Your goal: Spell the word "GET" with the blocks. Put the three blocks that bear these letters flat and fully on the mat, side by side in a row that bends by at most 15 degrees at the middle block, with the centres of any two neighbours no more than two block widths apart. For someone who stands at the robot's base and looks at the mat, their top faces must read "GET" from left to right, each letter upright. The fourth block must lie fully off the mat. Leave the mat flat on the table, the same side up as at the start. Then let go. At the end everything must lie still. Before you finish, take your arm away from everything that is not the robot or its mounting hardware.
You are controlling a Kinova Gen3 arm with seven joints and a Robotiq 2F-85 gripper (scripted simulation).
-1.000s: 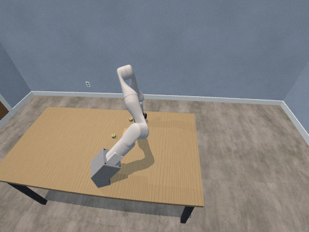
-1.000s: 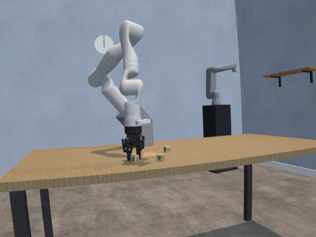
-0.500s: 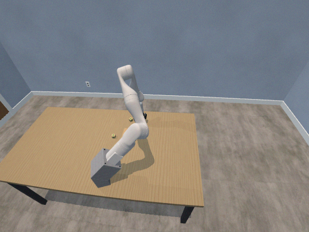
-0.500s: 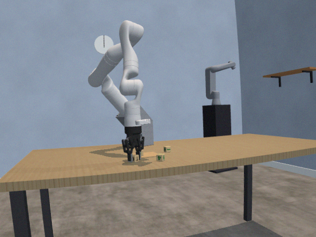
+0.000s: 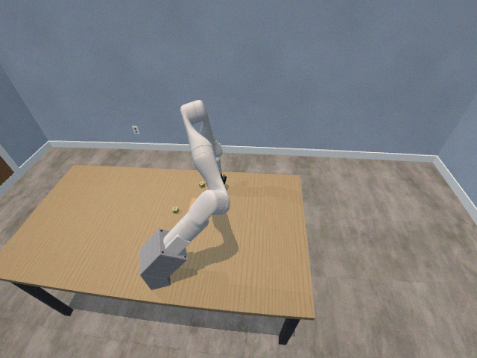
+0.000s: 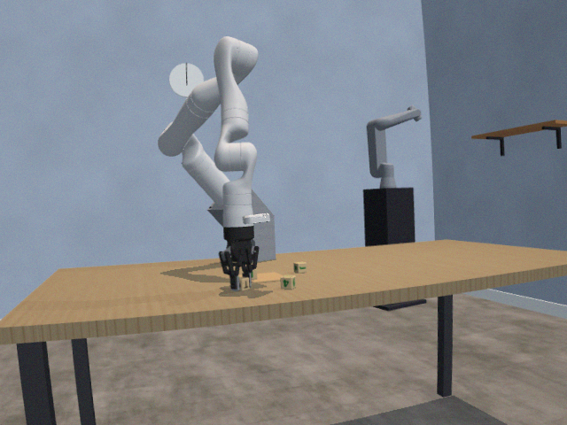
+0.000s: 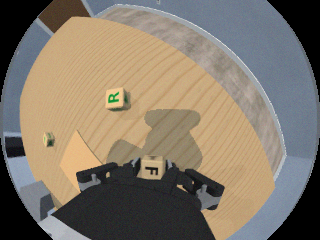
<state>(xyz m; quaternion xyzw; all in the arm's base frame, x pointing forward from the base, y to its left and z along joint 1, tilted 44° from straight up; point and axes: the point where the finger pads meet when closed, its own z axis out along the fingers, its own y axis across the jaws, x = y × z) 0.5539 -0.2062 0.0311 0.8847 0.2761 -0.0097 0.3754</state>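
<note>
My gripper is now right at the T block. The rest, counted from my hand: G block (120 mm behind, 80 mm to the left); then mat (130 mm behind, 110 mm to the left, 20 mm below).
</note>
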